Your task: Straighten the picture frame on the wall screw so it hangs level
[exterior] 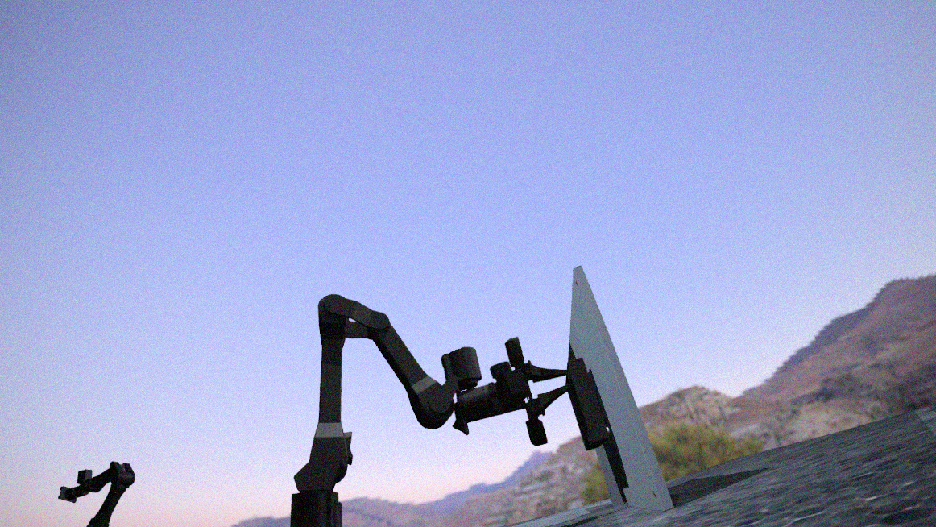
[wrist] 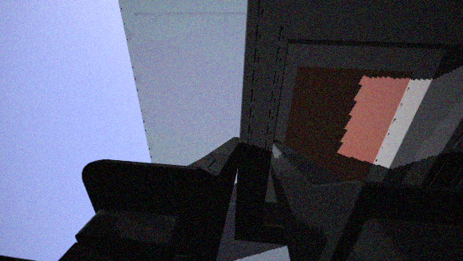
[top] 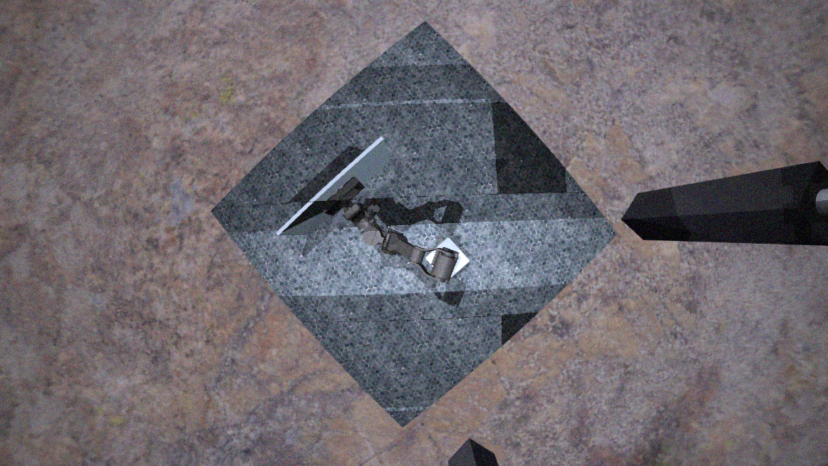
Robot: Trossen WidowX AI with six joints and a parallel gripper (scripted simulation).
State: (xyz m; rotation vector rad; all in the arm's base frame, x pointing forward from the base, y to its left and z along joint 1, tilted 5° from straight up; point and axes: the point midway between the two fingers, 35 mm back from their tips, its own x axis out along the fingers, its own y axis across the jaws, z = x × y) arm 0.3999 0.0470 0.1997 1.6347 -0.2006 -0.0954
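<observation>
Now: the picture frame 5 cm below my gripper tip and 1 cm ahead of it. From my gripper tip the other things lie so: wall panel: 7 cm below, 2 cm ahead.
</observation>
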